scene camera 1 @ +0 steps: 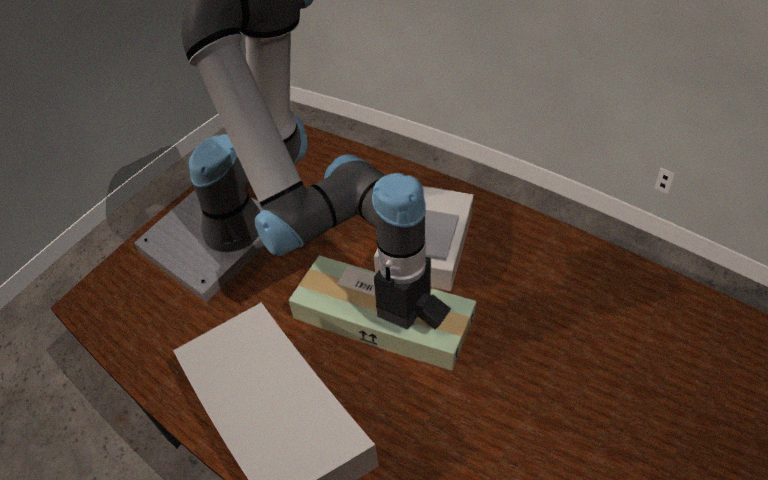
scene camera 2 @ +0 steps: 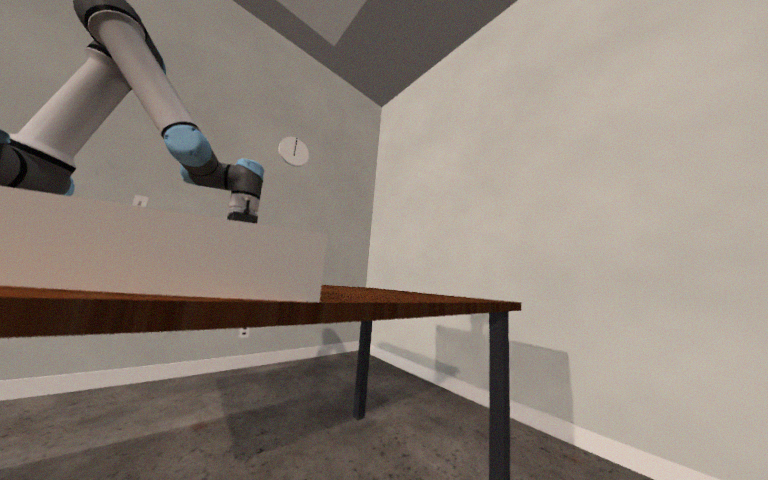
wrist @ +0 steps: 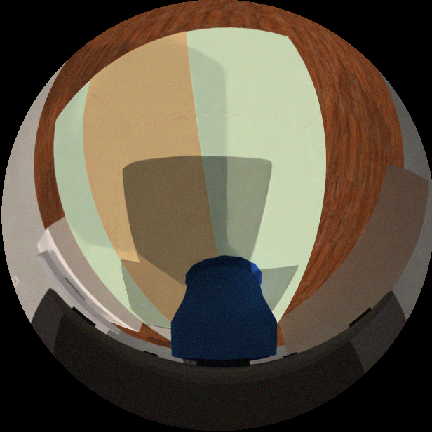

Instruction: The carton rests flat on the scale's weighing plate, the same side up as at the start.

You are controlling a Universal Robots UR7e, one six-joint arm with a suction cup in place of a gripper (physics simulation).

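Frame: origin at the arm's base, x left, y ahead, z down, level; metres.
Where they show: arm's base, origin of the base link: [scene camera 1: 232, 228].
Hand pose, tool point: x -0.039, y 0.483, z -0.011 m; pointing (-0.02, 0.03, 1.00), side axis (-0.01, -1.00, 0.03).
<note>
Things, the pixels of their top centre, and the offset from my tool point. Level surfaces: height alone.
- carton, middle of its top: [scene camera 1: 381, 301] dx +0.016, dy -0.061, dz -0.013 m
- white scale, middle of its top: [scene camera 1: 427, 217] dx +0.241, dy -0.088, dz -0.034 m
- grey weighing plate, middle of its top: [scene camera 1: 422, 230] dx +0.202, dy -0.077, dz -0.034 m
- large white box, middle of its top: [scene camera 1: 262, 396] [scene camera 2: 207, 228] dx -0.288, dy -0.100, dz -0.055 m
- table, its level: dz +0.044 m
The carton [scene camera 1: 334, 308] [wrist: 270, 125], pale green with a tan band, lies flat on the table in front of the scale. Its printed label is on top and an up-arrow mark shows on its long side. My gripper [scene camera 1: 396, 322] [wrist: 223, 259] is over the carton's right half in scene camera 1. Its blue suction cup is pushed in against the carton's top in the wrist view; the contact itself is hidden. The white scale [scene camera 1: 462, 226] [wrist: 65, 237] stands behind the carton, with a grey weighing plate [scene camera 1: 444, 234] partly hidden by the arm. Scene camera 2 does not show the carton.
A large white box [scene camera 1: 271, 390] [scene camera 2: 169, 249] [wrist: 400, 240] stands on the table [scene camera 1: 566, 362] at the front left of the carton. The arm's grey base plate [scene camera 1: 186, 249] is at the left. Walls stand behind the table.
</note>
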